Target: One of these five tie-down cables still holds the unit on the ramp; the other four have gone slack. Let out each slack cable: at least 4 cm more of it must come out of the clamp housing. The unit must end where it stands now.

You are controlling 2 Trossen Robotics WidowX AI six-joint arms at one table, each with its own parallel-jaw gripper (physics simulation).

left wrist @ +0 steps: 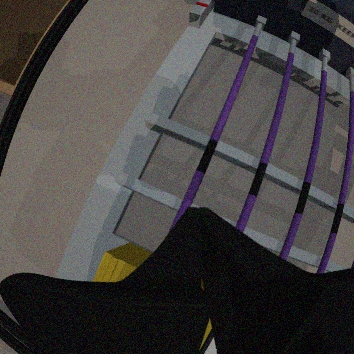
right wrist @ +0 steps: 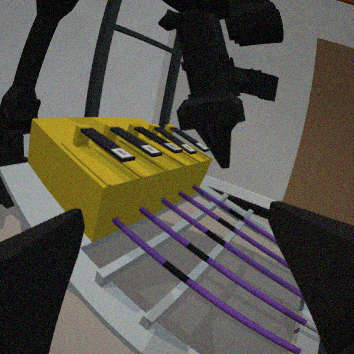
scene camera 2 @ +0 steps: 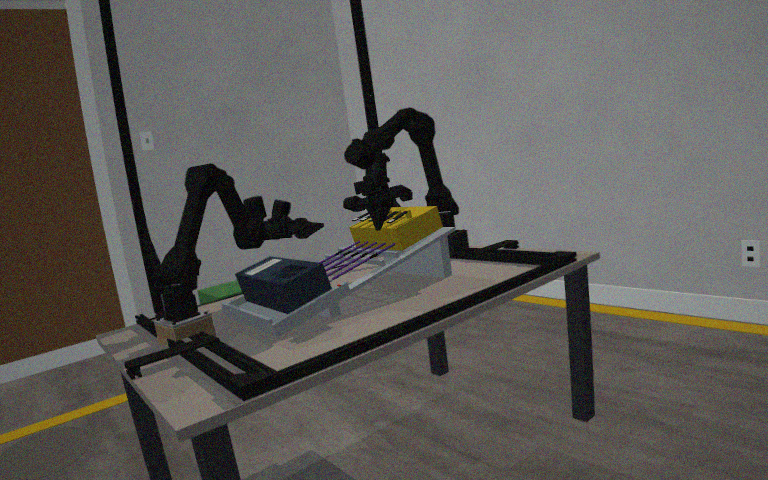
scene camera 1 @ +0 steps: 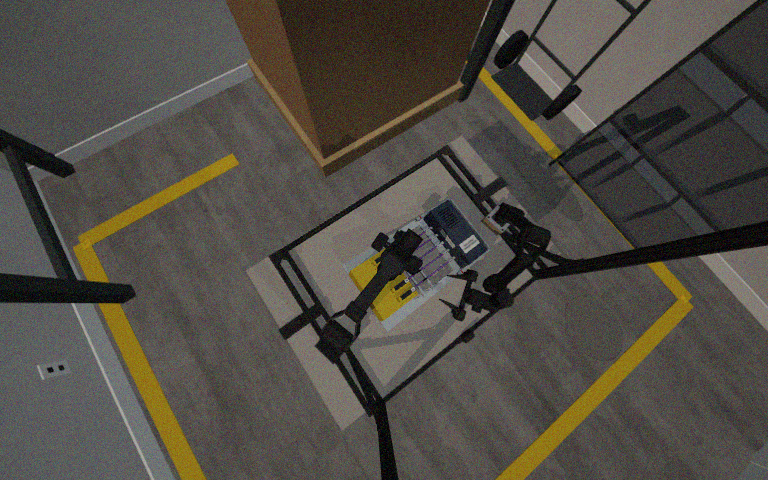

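The dark blue unit (scene camera 1: 453, 226) (scene camera 2: 288, 283) sits at the low end of the pale ramp (scene camera 2: 433, 257) (right wrist: 17, 182). The yellow clamp housing (scene camera 2: 416, 229) (right wrist: 65, 182) (left wrist: 117, 267) is at the high end, with black levers (right wrist: 107, 144) lying along its top. Purple cables with black bands run from it to the unit; in the left wrist view the leftmost cable (left wrist: 235, 97) goes behind the fingertips. My left gripper (scene camera 2: 379, 226) (left wrist: 195, 216) (right wrist: 225, 167) is shut and empty, pointing down by the housing's front edge; contact is unclear. My right gripper (scene camera 1: 445, 288) (right wrist: 177, 216) is open and empty, beside the ramp.
Two crossbars (right wrist: 200, 270) span the ramp under the cables. A black frame (scene camera 2: 413, 316) runs round the table top (scene camera 2: 351, 333). A green object (scene camera 2: 218, 292) lies behind the unit in scene camera 2. A wooden cabinet (scene camera 1: 385, 73) stands beyond the table in scene camera 1.
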